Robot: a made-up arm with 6 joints.
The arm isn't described. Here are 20 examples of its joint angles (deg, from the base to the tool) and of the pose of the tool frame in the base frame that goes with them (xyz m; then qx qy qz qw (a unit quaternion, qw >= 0)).
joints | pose
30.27 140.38 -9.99 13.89 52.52 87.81 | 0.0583 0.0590 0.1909 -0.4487 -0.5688 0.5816 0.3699
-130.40 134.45 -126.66 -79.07 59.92 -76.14 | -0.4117 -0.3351 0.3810 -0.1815 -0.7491 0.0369 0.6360
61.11 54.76 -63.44 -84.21 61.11 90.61 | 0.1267 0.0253 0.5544 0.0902 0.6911 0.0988 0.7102
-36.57 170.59 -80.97 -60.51 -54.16 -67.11 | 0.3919 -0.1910 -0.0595 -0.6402 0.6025 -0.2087 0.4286
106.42 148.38 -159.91 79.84 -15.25 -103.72 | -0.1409 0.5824 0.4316 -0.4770 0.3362 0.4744 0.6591
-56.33 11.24 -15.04 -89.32 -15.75 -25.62 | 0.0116 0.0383 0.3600 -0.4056 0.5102 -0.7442 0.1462
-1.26 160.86 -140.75 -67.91 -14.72 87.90 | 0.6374 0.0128 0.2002 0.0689 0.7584 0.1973 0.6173
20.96 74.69 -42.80 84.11 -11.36 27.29 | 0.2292 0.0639 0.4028 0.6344 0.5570 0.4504 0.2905
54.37 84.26 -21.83 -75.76 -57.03 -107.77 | 0.0323 0.2035 0.3322 -0.6464 -0.5059 -0.1337 0.5553
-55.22 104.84 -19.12 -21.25 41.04 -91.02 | 0.0491 -0.1180 0.2153 0.4494 -0.8483 -0.2346 0.1531
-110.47 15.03 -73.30 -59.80 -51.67 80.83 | 0.1600 0.2085 0.5823 -0.1552 0.3320 -0.5900 0.7195
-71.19 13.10 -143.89 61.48 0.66 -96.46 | -0.1771 0.5233 0.5101 -0.1245 -0.3659 -0.7386 0.5524
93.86 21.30 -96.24 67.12 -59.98 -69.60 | 0.1112 -0.3027 0.6087 0.3936 0.2634 0.6014 0.6435
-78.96 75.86 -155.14 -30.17 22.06 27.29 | -0.0188 -0.0152 0.8219 0.2076 0.1095 -0.6403 0.7314
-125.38 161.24 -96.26 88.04 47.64 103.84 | -0.2120 -0.4431 0.0223 -0.4206 0.7881 -0.4486 0.0268
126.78 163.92 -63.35 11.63 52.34 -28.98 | -0.1596 0.1832 -0.0218 0.8316 -0.2737 0.3365 0.3469
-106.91 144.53 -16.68 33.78 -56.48 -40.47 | -0.1211 -0.2175 0.0758 -0.6860 -0.6703 0.2454 0.1410
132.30 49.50 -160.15 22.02 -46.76 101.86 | 0.2839 -0.2660 0.6780 -0.1860 0.5503 -0.6198 0.5277
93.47 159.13 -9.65 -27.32 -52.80 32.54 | -0.0520 0.1722 0.0303 0.6133 -0.7665 -0.0736 0.1759
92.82 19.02 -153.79 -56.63 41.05 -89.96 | 0.0869 -0.5008 0.5386 0.0587 0.3393 -0.3110 0.8858
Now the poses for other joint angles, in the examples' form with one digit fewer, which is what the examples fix.
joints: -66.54 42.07 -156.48 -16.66 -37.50 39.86
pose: -0.154 0.405 0.654 -0.443 -0.319 -0.331 0.770
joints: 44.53 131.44 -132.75 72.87 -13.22 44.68
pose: 0.417 0.375 0.467 0.445 0.464 0.742 0.191
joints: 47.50 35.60 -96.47 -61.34 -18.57 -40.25
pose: -0.129 -0.094 0.710 -0.163 -0.099 -0.420 0.887
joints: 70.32 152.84 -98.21 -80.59 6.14 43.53
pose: 0.191 0.498 0.074 -0.747 0.571 0.049 0.336
